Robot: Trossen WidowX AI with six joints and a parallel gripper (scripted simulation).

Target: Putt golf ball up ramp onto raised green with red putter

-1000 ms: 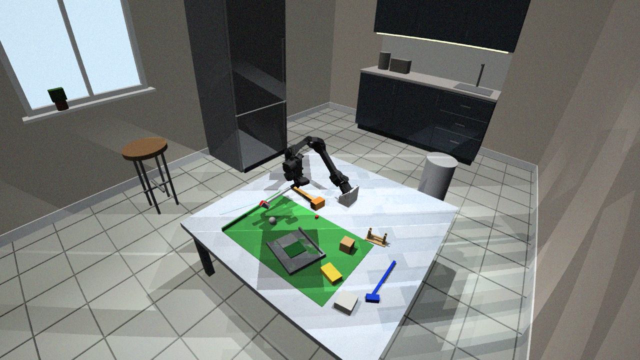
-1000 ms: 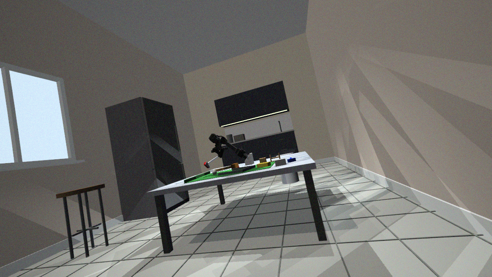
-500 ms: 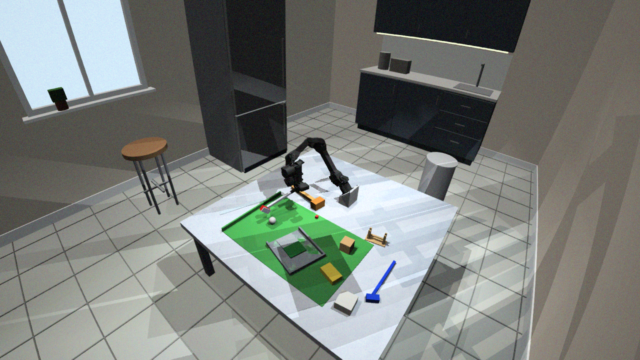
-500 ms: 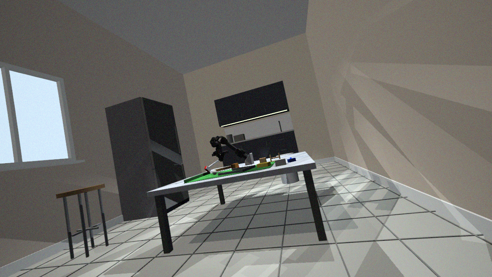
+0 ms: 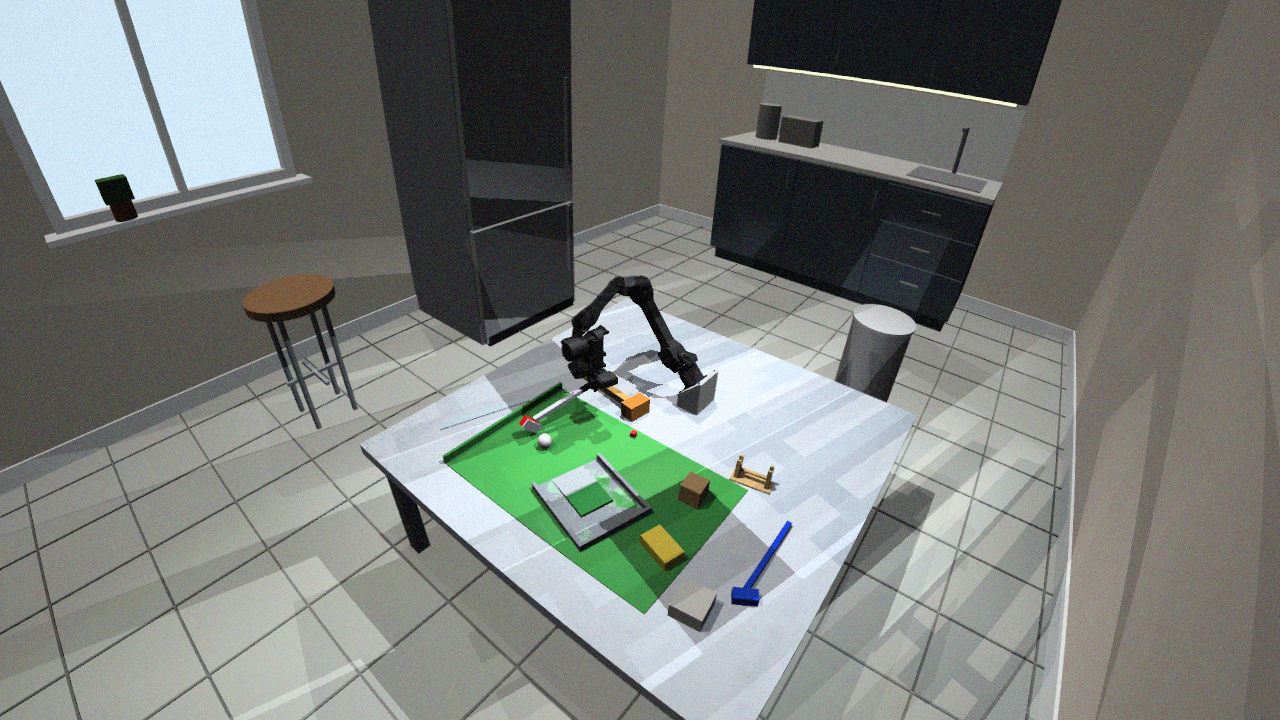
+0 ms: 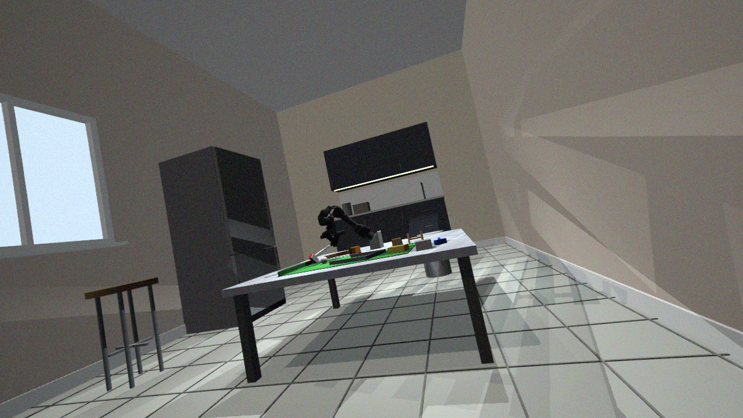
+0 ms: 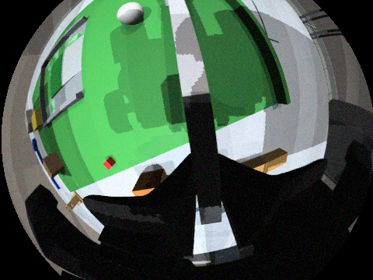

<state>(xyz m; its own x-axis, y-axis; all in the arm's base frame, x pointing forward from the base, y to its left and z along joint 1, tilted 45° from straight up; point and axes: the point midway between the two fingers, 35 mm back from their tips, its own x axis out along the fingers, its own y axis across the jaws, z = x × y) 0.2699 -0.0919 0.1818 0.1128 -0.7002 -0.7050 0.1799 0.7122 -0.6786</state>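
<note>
Now: gripper tip 180 mm to the right of the small red marker and 70 mm above it. From my gripper tip the other things lie so: brown cube (60 mm ahead, 470 mm to the left, 50 mm below); then white golf ball (220 mm ahead, 30 mm to the left, 60 mm below); then yellow block (250 mm ahead, 520 mm to the left, 60 mm below).
</note>
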